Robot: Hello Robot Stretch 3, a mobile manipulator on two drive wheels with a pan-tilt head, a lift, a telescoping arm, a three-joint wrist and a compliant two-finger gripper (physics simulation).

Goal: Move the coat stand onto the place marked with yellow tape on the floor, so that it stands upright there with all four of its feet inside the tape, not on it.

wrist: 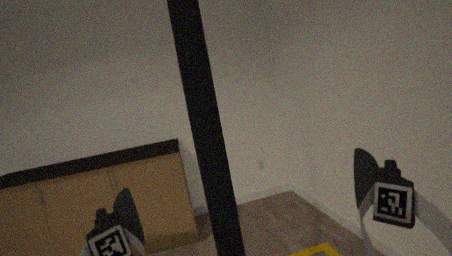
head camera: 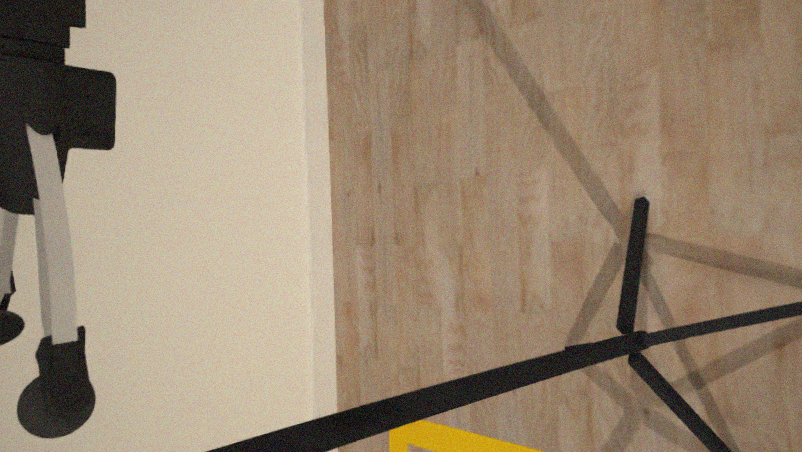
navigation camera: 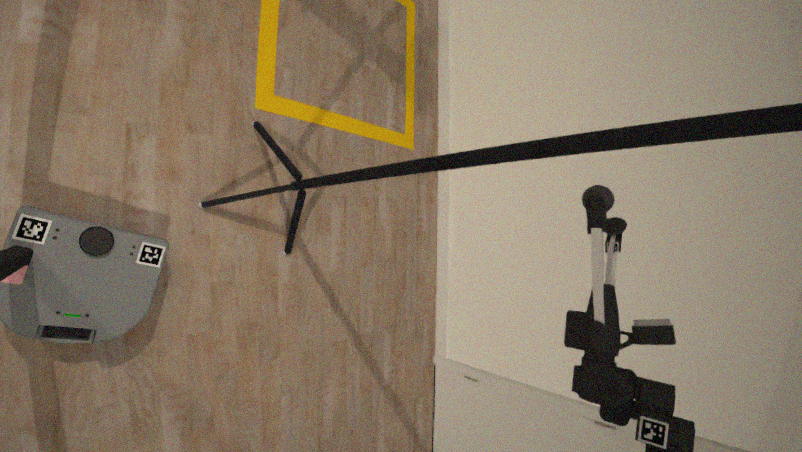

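Where they show: gripper, fingertip midpoint: (wrist: pixel 244 190) (head camera: pixel 19 387) (navigation camera: pixel 606 203); robot's base, link origin: (navigation camera: pixel 96 239).
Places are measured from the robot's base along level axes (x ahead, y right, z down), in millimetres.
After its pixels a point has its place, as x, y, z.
The black coat stand (head camera: pixel 449 396) {326, 464, -732} (navigation camera: pixel 561 144) {329, 463, -1094} (wrist: pixel 205 115) {319, 482, -1209} appears upright on the floor. Three of its legs show in the navigation view; the fourth is hidden behind the pole. The legs are outside the yellow tape outline (head camera: pixel 449 439) {848, 995, -1} (navigation camera: pixel 266 61) {827, 298, -1} (wrist: pixel 320 248) {1727, 907, -4}, with one foot close to a tape corner. The tape is cut off by the edge of each view. My gripper (head camera: pixel 30 364) {243, 512, -1156} (navigation camera: pixel 607 212) {243, 512, -1156} (wrist: pixel 244 190) {243, 512, -1156} is open and empty. In the wrist view the pole crosses between the fingers, left of centre, and stands beyond them, not touching.
My grey base (navigation camera: pixel 101 280) {-93, 37, -160} is at the left of the navigation view, apart from the stand's feet. A pale wall (head camera: pixel 196 224) {403, 1640, -462} (navigation camera: pixel 533 67) {1352, 1368, -637} runs along the floor near the tape. A wooden cabinet (wrist: pixel 155 190) {1940, -328, -587} with a dark top stands behind the pole at the left in the wrist view.
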